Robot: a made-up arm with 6 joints. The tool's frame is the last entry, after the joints. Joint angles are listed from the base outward. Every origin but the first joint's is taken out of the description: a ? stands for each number. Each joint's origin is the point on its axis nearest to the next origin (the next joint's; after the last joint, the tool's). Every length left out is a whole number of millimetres.
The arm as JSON. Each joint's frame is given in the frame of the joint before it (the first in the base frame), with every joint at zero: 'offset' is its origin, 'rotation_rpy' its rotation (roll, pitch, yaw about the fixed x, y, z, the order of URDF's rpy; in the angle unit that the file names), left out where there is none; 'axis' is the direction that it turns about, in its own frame. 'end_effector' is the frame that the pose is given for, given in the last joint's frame.
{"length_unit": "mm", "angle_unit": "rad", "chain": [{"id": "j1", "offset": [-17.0, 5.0, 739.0], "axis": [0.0, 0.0, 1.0]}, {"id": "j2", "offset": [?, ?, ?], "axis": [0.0, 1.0, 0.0]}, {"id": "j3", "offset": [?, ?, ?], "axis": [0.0, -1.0, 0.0]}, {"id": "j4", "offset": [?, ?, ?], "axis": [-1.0, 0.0, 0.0]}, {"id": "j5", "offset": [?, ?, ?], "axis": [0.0, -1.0, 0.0]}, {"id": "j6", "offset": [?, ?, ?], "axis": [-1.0, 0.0, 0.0]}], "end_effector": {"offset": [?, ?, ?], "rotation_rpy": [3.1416, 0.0, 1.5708]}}
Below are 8 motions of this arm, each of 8 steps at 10 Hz.
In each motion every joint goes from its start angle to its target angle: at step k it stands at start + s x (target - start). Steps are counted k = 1, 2, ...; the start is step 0. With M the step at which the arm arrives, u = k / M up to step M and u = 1 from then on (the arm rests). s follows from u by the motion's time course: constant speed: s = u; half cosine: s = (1 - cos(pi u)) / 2; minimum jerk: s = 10 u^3 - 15 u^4 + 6 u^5.
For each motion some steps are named. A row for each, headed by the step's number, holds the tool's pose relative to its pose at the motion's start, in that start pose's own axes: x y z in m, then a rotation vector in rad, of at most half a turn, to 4 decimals.
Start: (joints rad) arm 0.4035 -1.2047 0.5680 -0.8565 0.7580 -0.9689
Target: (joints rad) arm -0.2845 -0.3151 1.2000 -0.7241 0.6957 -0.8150
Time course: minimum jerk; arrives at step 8
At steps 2, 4, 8:
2: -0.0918 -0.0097 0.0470 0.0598 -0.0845 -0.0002
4: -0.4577 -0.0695 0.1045 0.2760 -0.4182 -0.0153
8: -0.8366 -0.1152 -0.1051 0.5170 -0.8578 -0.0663

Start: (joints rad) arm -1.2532 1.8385 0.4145 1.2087 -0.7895 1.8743
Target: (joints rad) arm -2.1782 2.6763 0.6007 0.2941 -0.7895 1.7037
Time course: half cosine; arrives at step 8
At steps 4, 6, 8:
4: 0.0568 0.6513 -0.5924 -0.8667 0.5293 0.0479
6: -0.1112 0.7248 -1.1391 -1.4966 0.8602 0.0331
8: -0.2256 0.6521 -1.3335 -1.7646 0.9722 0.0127

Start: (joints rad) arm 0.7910 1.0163 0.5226 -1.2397 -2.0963 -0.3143
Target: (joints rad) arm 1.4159 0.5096 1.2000 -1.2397 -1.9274 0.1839
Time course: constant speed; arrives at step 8
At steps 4, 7, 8:
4: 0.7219 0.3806 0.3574 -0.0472 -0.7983 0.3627
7: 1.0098 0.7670 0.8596 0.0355 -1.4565 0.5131
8: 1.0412 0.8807 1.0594 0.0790 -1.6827 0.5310

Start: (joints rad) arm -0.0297 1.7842 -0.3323 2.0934 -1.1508 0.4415
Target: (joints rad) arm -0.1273 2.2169 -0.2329 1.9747 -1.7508 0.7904
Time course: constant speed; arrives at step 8
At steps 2, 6, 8:
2: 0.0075 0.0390 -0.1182 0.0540 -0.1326 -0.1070
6: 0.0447 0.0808 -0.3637 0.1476 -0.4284 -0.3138
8: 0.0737 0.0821 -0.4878 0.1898 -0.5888 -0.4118

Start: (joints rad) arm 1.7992 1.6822 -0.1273 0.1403 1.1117 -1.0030
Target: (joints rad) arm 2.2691 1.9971 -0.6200 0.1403 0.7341 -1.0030
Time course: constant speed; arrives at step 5
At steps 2, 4, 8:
2: -0.0936 -0.2126 0.1975 0.3728 -0.1131 0.3313
4: -0.1607 -0.4678 0.2542 0.6889 -0.2834 0.6987
8: -0.1738 -0.5941 0.2350 0.8196 -0.3856 0.8966

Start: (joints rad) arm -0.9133 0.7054 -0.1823 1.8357 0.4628 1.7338
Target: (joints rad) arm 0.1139 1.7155 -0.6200 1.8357 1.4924 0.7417
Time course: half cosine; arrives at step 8
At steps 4, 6, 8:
4: -0.6680 0.5335 -0.6336 -0.9080 0.4859 0.7657
6: -0.9055 0.4552 -1.2272 -1.7935 0.8817 0.6833
8: -0.9001 0.3464 -1.4431 -2.1332 1.0560 0.4561

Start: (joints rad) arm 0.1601 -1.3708 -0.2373 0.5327 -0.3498 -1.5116
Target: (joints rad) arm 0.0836 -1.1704 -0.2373 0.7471 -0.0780 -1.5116
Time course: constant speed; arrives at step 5
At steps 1, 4, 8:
1: 0.0075 0.0419 0.0205 -0.0044 -0.0585 -0.0165
4: 0.0167 0.1703 0.0864 0.0088 -0.2340 -0.0686
8: 0.0150 0.2136 0.1096 0.0219 -0.2915 -0.0866

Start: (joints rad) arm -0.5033 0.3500 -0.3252 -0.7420 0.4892 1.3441
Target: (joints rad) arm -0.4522 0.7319 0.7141 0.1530 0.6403 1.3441
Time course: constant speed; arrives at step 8
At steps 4, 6, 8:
4: -0.1762 0.2716 -0.3575 -0.4579 -0.3022 0.2545
6: -0.2647 0.3362 -0.5365 -0.6611 -0.4575 0.4181
8: -0.3463 0.3513 -0.7021 -0.8413 -0.6166 0.6026

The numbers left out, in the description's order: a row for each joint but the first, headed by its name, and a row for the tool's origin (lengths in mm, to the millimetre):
j2: 5.0 47.0 0.0
j3: -3.0 0.0 897.0
j4: 1004.0 0.0 29.0
j5: 0.0 -267.0 6.0
j6: 8.0 0.0 -16.0
tool: 0.0 -26.0 28.0

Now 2 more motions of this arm.
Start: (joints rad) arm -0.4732 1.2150 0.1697 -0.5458 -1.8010 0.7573
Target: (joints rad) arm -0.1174 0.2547 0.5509 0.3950 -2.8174 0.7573
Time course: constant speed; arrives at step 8
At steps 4, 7, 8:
4: 0.9273 -0.3347 0.1406 0.3659 -0.0350 0.5521
7: 1.6109 -0.2299 0.5589 0.3842 0.1670 0.8921
8: 1.7842 -0.1353 0.7549 0.3296 0.2483 0.9645

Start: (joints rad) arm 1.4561 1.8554 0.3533 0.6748 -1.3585 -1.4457
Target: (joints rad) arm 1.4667 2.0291 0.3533 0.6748 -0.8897 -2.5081
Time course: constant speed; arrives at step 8
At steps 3, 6, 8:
3: 0.0499 0.0837 0.0611 0.0176 0.3577 -0.1247
6: 0.0989 0.1706 0.1274 0.0919 0.7140 -0.2391
8: 0.1311 0.2289 0.1736 0.1721 0.9495 -0.3020

